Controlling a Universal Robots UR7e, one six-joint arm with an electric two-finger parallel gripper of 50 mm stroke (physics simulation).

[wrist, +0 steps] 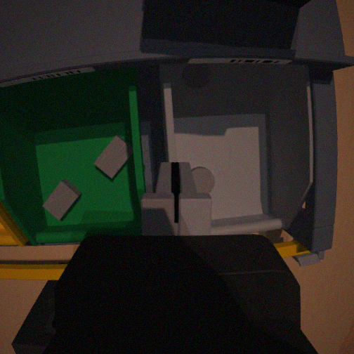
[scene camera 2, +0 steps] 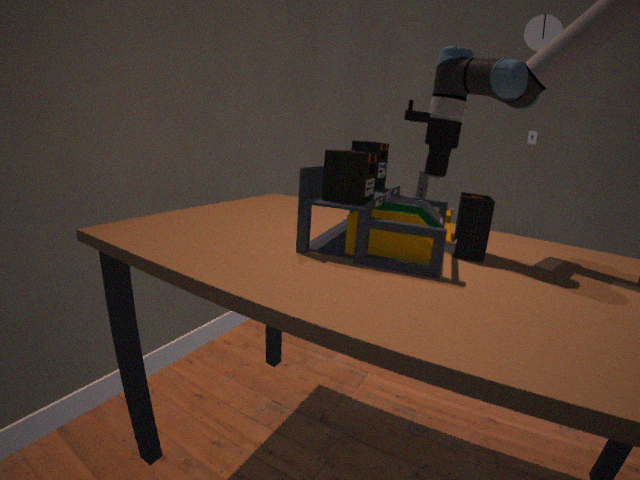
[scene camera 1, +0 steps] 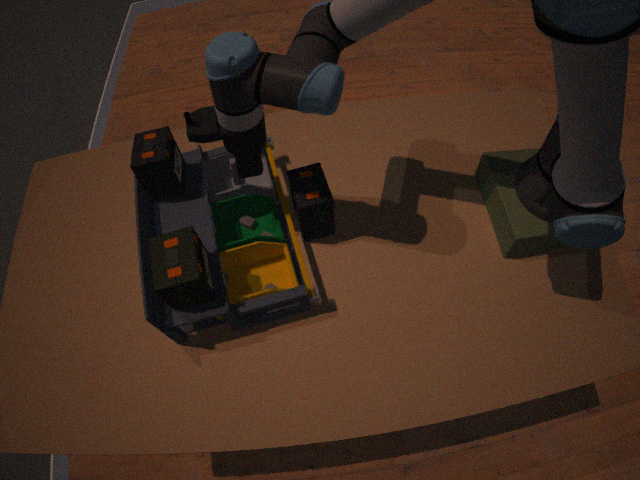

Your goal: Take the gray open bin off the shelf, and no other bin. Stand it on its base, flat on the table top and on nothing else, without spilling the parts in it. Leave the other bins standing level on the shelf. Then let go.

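Places are measured from the arm's base along level axes (x left, y ahead, z down), in metres.
Pixels of known places: gripper, fingertip midpoint: (scene camera 2: 420,198) (scene camera 1: 239,181); arm's base, link origin: (scene camera 1: 546,191).
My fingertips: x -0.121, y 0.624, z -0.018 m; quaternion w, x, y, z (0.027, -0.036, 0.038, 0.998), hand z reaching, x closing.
Observation:
For each thing: its top centre in the pictures, then the offset to it from my fingertips. "spot": a spot on its surface instead. Level surfaces: height alone.
- gray open bin, top centre: (scene camera 1: 227,171) (scene camera 2: 412,201) dx -0.047, dy +0.028, dz +0.019 m
- shelf, surface spot: (scene camera 1: 271,303) spot: dx +0.256, dy -0.035, dz +0.015 m
- green bin, top centre: (scene camera 1: 233,219) (scene camera 2: 403,208) dx +0.073, dy +0.020, dz +0.019 m
- yellow bin, top centre: (scene camera 1: 245,270) (scene camera 2: 396,216) dx +0.184, dy +0.005, dz +0.019 m
- dark box, top centre: (scene camera 1: 309,184) (scene camera 2: 477,195) dx +0.057, dy -0.134, dz -0.032 m
- table, surface height: dz +0.100 m
- yellow bar, top centre: (scene camera 1: 286,210) (scene camera 2: 448,222) dx +0.062, dy -0.082, dz +0.035 m
The gray open bin (scene camera 1: 219,173) (wrist: 245,185) stands in the shelf (scene camera 1: 271,303) (scene camera 2: 361,240) (wrist: 325,150), at the end by the far side in scene camera 1. A round part (wrist: 201,179) and a darker round shape (wrist: 196,75) show in it. My gripper (scene camera 2: 421,196) (wrist: 174,180) is shut with nothing between its fingers. In the wrist view its tips are over the gray bin's left side wall, beside the green bin. Their exact height is unclear. The green bin (scene camera 1: 227,222) (wrist: 85,190) holds two gray blocks. The yellow bin (scene camera 1: 273,263) (scene camera 2: 398,245) is beside it.
Two dark boxes (scene camera 1: 157,155) (scene camera 1: 178,263) stand on the shelf's upper level behind the bins. Another dark box (scene camera 1: 315,206) (scene camera 2: 474,227) stands on the table (scene camera 1: 361,335) (scene camera 2: 248,227), close in front of the shelf. A yellow bar (scene camera 1: 297,240) (wrist: 295,248) runs along the shelf's front.

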